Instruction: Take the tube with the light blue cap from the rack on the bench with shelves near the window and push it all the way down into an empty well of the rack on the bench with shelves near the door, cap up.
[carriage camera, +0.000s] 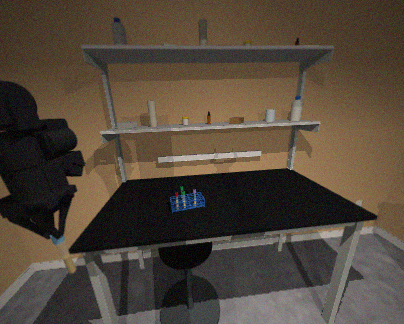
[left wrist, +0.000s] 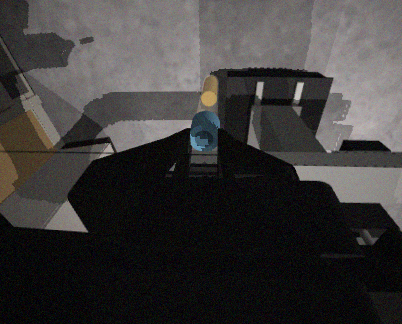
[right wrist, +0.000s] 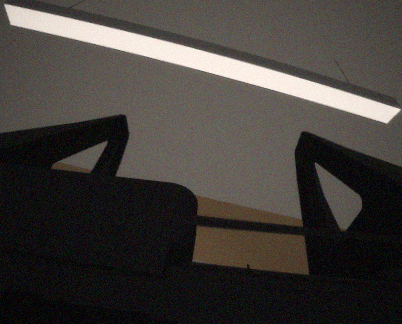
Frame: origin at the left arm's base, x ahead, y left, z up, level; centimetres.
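Seen in the pictures: left gripper, fingertip midpoint: (carriage camera: 56, 236) (left wrist: 204, 137); right gripper, fingertip midpoint: (right wrist: 211, 133).
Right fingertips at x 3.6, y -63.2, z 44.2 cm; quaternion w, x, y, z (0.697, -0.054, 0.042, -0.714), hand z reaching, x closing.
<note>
Offsets run from my right fingertips to a thing's top centre. "pt": to the spot under its first point. Level surfaces: height alone.
My left gripper (carriage camera: 57, 237) (left wrist: 204, 137) is shut on the light blue cap of the tube {dx +17.4, dy +63.4, dz -25.6 cm} (carriage camera: 58, 241) (left wrist: 205, 125). The tube hangs cap up and a little tilted, its yellowish lower end pointing down, left of the bench's front left corner in the carriage view. A blue rack {dx +80.5, dy +47.4, dz -53.8 cm} (carriage camera: 187, 207) stands on the black bench top {dz -59.5 cm} (carriage camera: 260, 200), left of its middle. It holds several tubes with red, green and purple caps; its separate wells are too small to tell apart. My right gripper (right wrist: 211, 133) is open and empty, with the ceiling behind it.
Two shelves (carriage camera: 210, 54) (carriage camera: 215, 127) with bottles and small containers stand above the back of the bench. A black stool {dx +80.5, dy +50.3, dz -84.9 cm} (carriage camera: 186, 254) stands under the bench's front edge. A bench leg {pt dx +50.5, dy +89.1, dz -90.1 cm} (carriage camera: 102, 290) stands below the front left corner. A lit ceiling lamp (right wrist: 200, 57) shows in the right wrist view.
</note>
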